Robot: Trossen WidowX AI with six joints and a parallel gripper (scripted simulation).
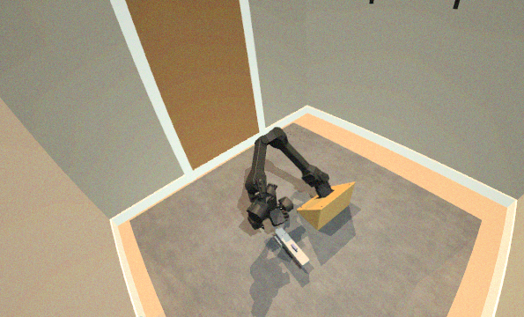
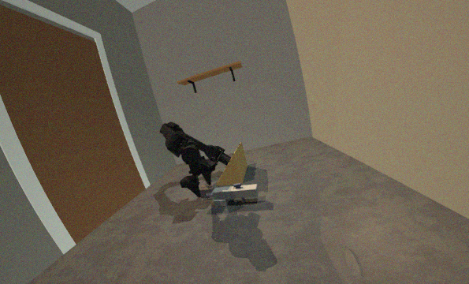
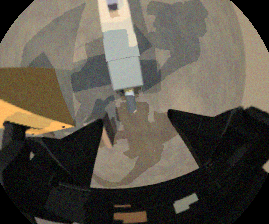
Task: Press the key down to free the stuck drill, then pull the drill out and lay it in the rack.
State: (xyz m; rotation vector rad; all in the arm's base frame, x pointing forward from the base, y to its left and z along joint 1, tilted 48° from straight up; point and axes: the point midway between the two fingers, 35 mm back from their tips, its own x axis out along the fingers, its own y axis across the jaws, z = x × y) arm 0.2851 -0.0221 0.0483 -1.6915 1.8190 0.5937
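Right now the drill is 60 mm to the left of my gripper tip and 20 mm below it. From my gripper tip the other things lie so: blue piece (10 mm ahead, 150 mm to the left, 20 mm below); fixture (120 mm to the left, 30 mm below).
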